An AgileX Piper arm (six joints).
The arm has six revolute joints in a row. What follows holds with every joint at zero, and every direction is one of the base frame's.
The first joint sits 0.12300 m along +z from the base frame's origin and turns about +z.
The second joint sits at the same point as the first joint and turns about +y.
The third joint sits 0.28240 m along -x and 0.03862 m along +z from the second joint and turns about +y.
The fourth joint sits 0.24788 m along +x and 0.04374 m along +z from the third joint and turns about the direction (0.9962, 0, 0.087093).
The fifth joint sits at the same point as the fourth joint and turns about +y.
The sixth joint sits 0.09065 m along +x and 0.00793 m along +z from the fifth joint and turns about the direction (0.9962, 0, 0.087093).
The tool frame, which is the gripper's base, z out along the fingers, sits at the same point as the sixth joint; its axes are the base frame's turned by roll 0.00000, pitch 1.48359 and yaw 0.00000 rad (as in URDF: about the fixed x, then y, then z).
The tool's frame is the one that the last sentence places.
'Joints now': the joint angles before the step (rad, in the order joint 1, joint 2, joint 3, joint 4, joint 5, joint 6). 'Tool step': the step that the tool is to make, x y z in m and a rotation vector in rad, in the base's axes. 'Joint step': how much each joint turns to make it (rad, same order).
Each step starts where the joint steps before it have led.
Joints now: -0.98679 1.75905 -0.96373 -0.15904 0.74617 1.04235
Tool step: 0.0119 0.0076 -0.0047 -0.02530 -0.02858 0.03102
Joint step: 0.04389 0.00191 0.02228 -0.00001 -0.05991 0.02031
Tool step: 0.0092 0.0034 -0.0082 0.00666 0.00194 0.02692
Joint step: 0.02995 0.02744 0.00010 -0.00102 -0.02068 0.00625
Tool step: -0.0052 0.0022 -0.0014 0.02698 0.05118 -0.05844
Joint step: 0.00009 0.00364 -0.00005 -0.03613 0.05875 0.07699
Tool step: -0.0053 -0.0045 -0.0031 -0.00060 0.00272 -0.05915
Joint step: -0.02103 0.01073 -0.00031 -0.00982 -0.00324 0.04600
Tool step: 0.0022 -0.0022 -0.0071 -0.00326 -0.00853 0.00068
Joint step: 0.00004 0.02360 0.00031 -0.00005 -0.03174 0.00404
